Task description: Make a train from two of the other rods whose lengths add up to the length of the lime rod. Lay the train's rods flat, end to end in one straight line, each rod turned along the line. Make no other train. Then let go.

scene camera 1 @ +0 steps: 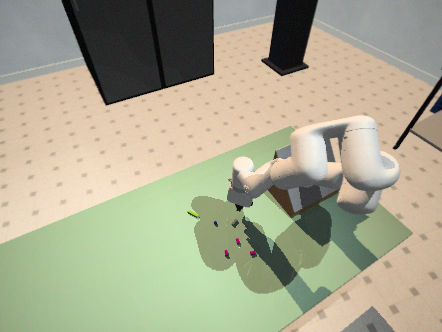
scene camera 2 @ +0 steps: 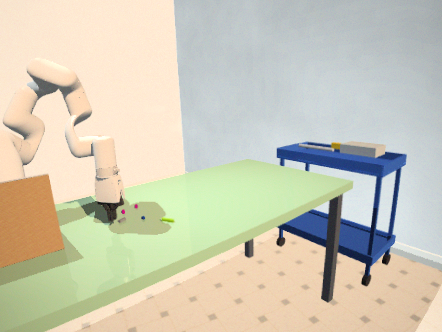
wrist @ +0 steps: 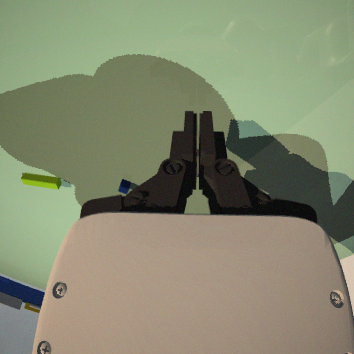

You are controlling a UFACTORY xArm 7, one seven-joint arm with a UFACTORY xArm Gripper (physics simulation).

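Frame: origin at the arm's base, x ahead, y up, z right, level; centimetres.
Where they show: gripper, fingertip midpoint: (scene camera 1: 239,208) (scene camera 2: 112,219) (wrist: 197,129); arm's base, origin of the base link: (scene camera 2: 15,204).
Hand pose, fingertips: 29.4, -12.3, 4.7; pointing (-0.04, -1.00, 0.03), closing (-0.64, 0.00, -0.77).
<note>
Things, the pixels of their top centre, and the offset from my fingertips, as dx, dy, dz. Level surfaces: height alone.
- lime rod, middle of its top: (wrist: 38,183) (scene camera 2: 167,218) (scene camera 1: 193,213) +18.0, -2.1, +8.7
- short dark blue rod, middle of its top: (wrist: 123,189) (scene camera 2: 143,216) (scene camera 1: 215,222) +11.7, -2.1, +0.2
- grey-brown rod, middle of its top: (scene camera 2: 122,218) (scene camera 1: 234,221) +4.4, -2.1, -3.5
- green table, its level: dy -3.1
The lime rod (scene camera 1: 193,214) (scene camera 2: 168,220) (wrist: 41,181) lies flat on the green table. A short dark blue rod (scene camera 1: 215,223) (scene camera 2: 143,218) (wrist: 124,186) lies apart from it. A grey-brown rod (scene camera 1: 235,223) (scene camera 2: 122,220) lies near the gripper and does not show in the wrist view. Three magenta pieces, one (scene camera 1: 238,241), another (scene camera 1: 226,253) and a third (scene camera 1: 253,253), lie apart from one another; two show small in scene camera 2. My gripper (scene camera 1: 239,208) (scene camera 2: 112,221) (wrist: 197,129) is shut and empty, above the table beside the grey-brown rod.
A box with brown sides (scene camera 1: 282,201) (scene camera 2: 30,220) stands on the green table (scene camera 1: 100,260) (scene camera 2: 215,187) near the arm's base. A blue cart (scene camera 2: 325,162) stands beyond the table's far end. The arm's shadow falls across the rods' area.
</note>
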